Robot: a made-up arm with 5 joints. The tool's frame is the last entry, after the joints.
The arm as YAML. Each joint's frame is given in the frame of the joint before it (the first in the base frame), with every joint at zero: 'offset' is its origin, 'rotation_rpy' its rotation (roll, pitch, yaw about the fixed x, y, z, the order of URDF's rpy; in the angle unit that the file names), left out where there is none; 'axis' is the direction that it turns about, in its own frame. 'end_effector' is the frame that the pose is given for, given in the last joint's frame.
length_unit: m
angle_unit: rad
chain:
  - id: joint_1
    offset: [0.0, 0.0, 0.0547]
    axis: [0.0, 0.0, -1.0]
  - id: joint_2
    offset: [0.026, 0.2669, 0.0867]
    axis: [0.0, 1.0, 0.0]
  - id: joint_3
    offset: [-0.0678, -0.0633, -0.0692]
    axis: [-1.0, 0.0, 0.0]
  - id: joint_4
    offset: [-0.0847, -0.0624, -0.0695]
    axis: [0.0, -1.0, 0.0]
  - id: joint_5
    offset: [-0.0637, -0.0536, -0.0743]
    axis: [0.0, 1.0, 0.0]
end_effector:
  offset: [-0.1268, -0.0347, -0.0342]
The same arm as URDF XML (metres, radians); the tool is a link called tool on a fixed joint. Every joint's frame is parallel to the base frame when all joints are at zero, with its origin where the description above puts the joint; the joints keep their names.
<robot name="arm">
  <link name="base_link"/>
  <link name="link1"/>
  <link name="link2"/>
  <link name="link3"/>
  <link name="link4"/>
  <link name="link5"/>
  <link name="tool"/>
  <joint name="joint_1" type="continuous">
    <parent link="base_link"/>
    <child link="link1"/>
    <origin xyz="0 0 0.0547"/>
    <axis xyz="0 0 -1"/>
  </joint>
  <joint name="joint_2" type="continuous">
    <parent link="link1"/>
    <child link="link2"/>
    <origin xyz="0.026 0.2669 0.0867"/>
    <axis xyz="0 1 0"/>
  </joint>
  <joint name="joint_3" type="continuous">
    <parent link="link2"/>
    <child link="link3"/>
    <origin xyz="-0.0678 -0.0633 -0.0692"/>
    <axis xyz="-1 0 0"/>
  </joint>
  <joint name="joint_4" type="continuous">
    <parent link="link3"/>
    <child link="link4"/>
    <origin xyz="-0.0847 -0.0624 -0.0695"/>
    <axis xyz="0 -1 0"/>
  </joint>
  <joint name="joint_5" type="continuous">
    <parent link="link4"/>
    <child link="link5"/>
    <origin xyz="-0.0637 -0.0536 -0.0743"/>
    <axis xyz="0 1 0"/>
  </joint>
  <joint name="tool_joint" type="fixed">
    <parent link="link5"/>
    <child link="tool"/>
    <origin xyz="-0.1268 -0.0347 -0.0342"/>
  </joint>
</robot>

